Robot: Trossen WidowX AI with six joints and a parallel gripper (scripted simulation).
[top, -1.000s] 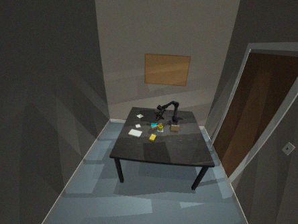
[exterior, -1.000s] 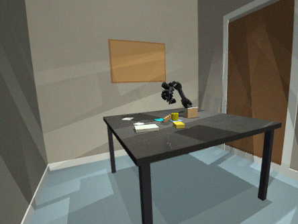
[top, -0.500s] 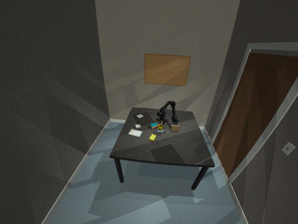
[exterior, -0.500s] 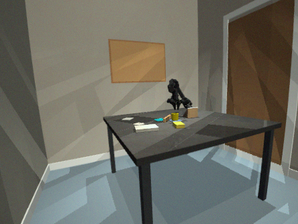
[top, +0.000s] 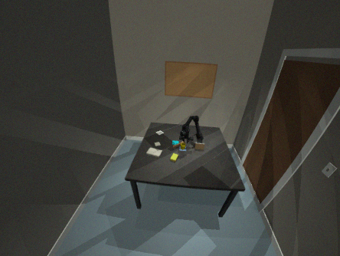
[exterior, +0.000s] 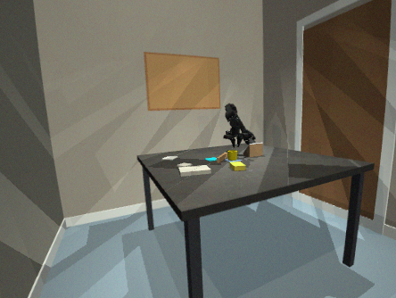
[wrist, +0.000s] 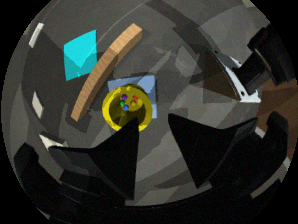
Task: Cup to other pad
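My gripper tip is 60 mm above the yellow cup and 30 mm short of it. Also, from my gripper tip: cyan pad 130 mm to the right, 130 mm ahead, 100 mm below; then wooden stick 90 mm below, 80 mm ahead, 70 mm to the right; then light blue pad 100 mm below, 30 mm ahead.
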